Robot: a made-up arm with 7 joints.
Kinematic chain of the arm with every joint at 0, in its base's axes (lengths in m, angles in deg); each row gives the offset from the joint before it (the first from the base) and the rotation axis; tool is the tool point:
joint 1: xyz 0 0 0.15 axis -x
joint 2: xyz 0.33 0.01 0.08 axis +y
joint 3: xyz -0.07 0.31 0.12 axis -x
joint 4: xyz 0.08 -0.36 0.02 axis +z
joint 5: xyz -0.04 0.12 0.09 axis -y
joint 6: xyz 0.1 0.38 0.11 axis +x
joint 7: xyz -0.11 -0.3 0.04 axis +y
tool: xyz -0.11 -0.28 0
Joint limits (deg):
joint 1: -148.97..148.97
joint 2: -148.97..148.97
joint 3: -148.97..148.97
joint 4: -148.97..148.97
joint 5: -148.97..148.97
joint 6: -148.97..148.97
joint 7: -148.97..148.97
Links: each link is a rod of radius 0.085 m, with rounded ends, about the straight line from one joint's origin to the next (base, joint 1, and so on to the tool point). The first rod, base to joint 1, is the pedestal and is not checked.
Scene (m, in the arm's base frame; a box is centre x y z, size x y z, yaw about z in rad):
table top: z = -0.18
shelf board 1: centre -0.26 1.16 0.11 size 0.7 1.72 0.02 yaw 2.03
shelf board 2: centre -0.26 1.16 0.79 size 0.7 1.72 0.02 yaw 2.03
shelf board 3: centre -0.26 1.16 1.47 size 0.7 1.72 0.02 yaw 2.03
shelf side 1: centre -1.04 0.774 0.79 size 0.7 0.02 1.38 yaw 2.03
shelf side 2: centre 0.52 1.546 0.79 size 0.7 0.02 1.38 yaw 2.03
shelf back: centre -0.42 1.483 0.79 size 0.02 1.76 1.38 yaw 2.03
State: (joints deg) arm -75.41 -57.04 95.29 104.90 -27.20 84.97 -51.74
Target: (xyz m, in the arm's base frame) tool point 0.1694 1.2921 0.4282
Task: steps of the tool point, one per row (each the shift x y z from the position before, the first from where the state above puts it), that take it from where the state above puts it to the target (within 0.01 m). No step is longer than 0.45 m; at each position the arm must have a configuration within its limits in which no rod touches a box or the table.
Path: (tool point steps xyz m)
1: -0.0899 0.3450 0.0336
2: 0.0413 0.3818 0.0170
3: 0.1834 0.3608 0.0065
4: 0.3103 0.2812 0.0088
5: 0.3952 0.1543 0.0271

